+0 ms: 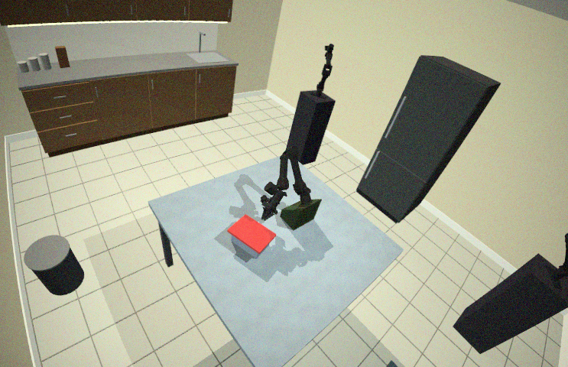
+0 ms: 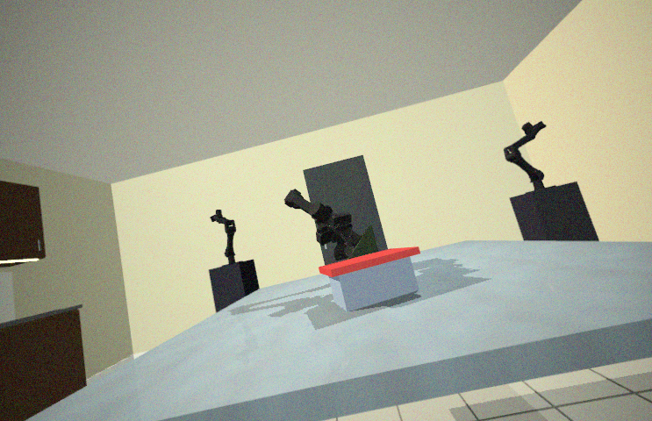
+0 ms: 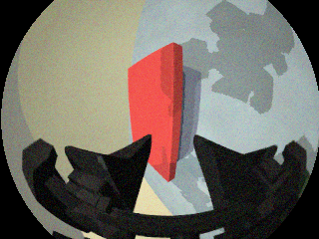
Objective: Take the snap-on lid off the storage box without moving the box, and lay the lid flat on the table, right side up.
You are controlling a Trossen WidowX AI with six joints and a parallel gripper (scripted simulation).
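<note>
Now: the red lid 10 cm ahead of my gripper tip, 4 cm to the left of it and 2 cm below it. Also, from my gripper tip: grey storage box: 10 cm ahead, 7 cm below, 4 cm to the left.
</note>
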